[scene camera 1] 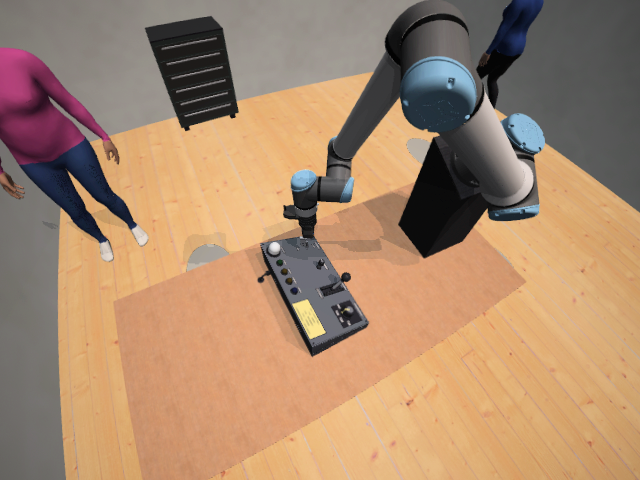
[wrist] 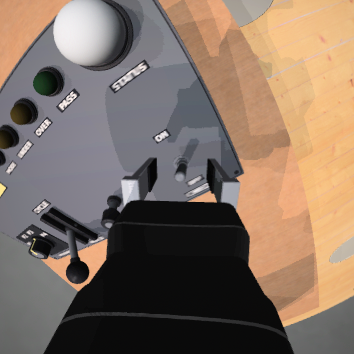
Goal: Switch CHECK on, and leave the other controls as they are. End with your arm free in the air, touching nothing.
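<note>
The dark grey control panel (scene camera 1: 310, 279) (wrist: 90, 145) lies on the brown mat. A small metal toggle lever (wrist: 180, 171) stands near its far end, beside an ON label (wrist: 161, 136). In the wrist view its tip shows on the side of its collar away from ON; I cannot tell its exact tilt. Two labels below it are too small and partly covered to read. My gripper (scene camera 1: 308, 236) (wrist: 181, 168) is open and empty, pointing down over this end, with one finger on each side of the lever in the wrist view. The white STATUS dome (scene camera 1: 273, 248) (wrist: 90, 32) looks unlit.
A small black toggle (scene camera 1: 321, 264) (wrist: 112, 210), a ball-ended CYCLE lever (scene camera 1: 345, 276) (wrist: 77, 272) and a rotary knob (scene camera 1: 347, 310) (wrist: 40, 247) stand along the panel. A side lever (scene camera 1: 260, 279) sticks out. Two people and a drawer cabinet (scene camera 1: 193, 72) stand farther off.
</note>
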